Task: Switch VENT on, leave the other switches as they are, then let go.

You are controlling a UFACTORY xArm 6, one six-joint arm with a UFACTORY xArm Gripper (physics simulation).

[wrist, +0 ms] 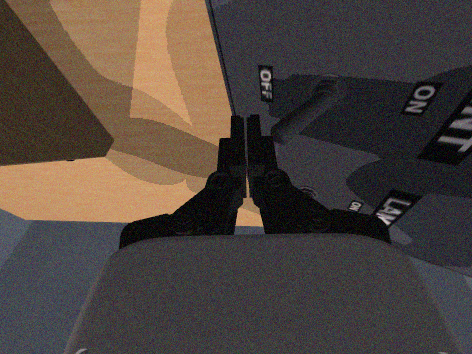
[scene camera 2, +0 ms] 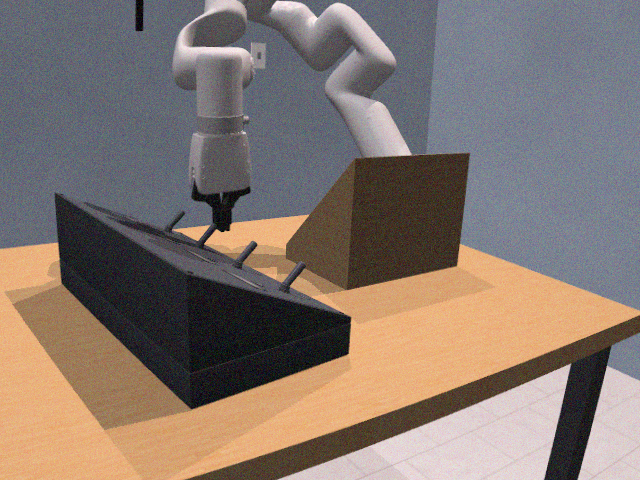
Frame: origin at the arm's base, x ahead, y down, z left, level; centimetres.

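Seen in the pictures: gripper, fingertip midpoint: (wrist: 245,134) (scene camera 2: 222,229); arm's base, link origin: (scene camera 2: 401,183).
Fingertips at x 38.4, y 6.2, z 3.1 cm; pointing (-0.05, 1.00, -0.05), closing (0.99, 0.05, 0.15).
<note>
Offsets run from my fingertips to a thing's top centre. "*": to the spot under its first point. Level surfaces: height alone.
The dark sloped switch panel (scene camera 2: 124,279) (wrist: 300,35) carries several lever switches. The VENT lever {dx +3.2, dy -1.6, dz +1.6 cm} (scene camera 2: 206,236) (wrist: 307,110) leans toward its OFF label {* dx +1.1, dy +3.9, dz +1.2 cm} (wrist: 265,83), away from its ON label {* dx +8.8, dy +0.4, dz +3.2 cm} (wrist: 421,98). The VENT label {* dx +11.2, dy -0.5, dz +2.0 cm} (wrist: 452,132) is partly cut off, with "NT" readable. My gripper (scene camera 2: 222,228) (wrist: 245,134) is shut and empty. Its tips are close beside the VENT lever's free end, on the panel's low-edge side; contact cannot be told. The LAMP label {dx +14.2, dy -1.0, dz -7.8 cm} (wrist: 396,209) shows lower right in the wrist view; my fingers partly hide its switch.
Other levers (scene camera 2: 174,221) (scene camera 2: 245,254) (scene camera 2: 293,276) stand along the panel on both sides of the VENT lever, leaning the same way. A brown wedge-shaped block (scene camera 2: 408,222) (wrist: 40,105) stands on the wooden table {dy +11.4 cm} (scene camera 2: 439,330) (wrist: 60,195), across from the panel's low edge.
</note>
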